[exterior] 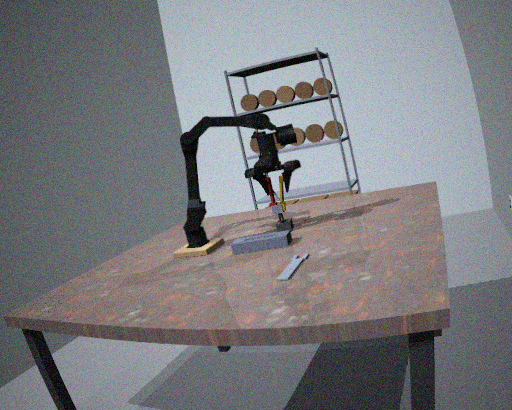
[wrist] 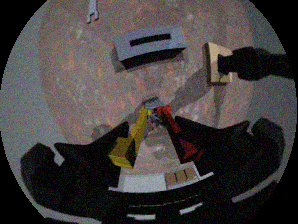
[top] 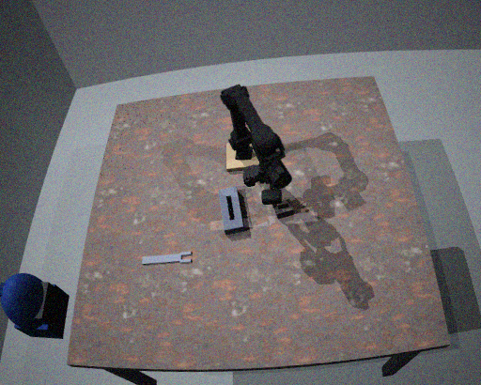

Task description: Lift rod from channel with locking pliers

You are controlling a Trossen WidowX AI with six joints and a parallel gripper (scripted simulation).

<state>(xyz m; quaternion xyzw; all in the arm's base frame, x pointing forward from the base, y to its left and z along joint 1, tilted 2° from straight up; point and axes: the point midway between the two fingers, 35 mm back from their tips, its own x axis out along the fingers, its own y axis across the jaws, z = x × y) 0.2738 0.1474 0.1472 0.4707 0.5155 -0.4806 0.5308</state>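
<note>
My gripper tip is now 16 cm to the left of the grey channel block, 12 cm above it and 1 cm past it. Also, from my gripper tip: flat grey forked bar (35 cm to the right, 20 cm ahead, 13 cm below); small dark holster (13 cm below, 3 cm to the left, 2 cm behind).
</note>
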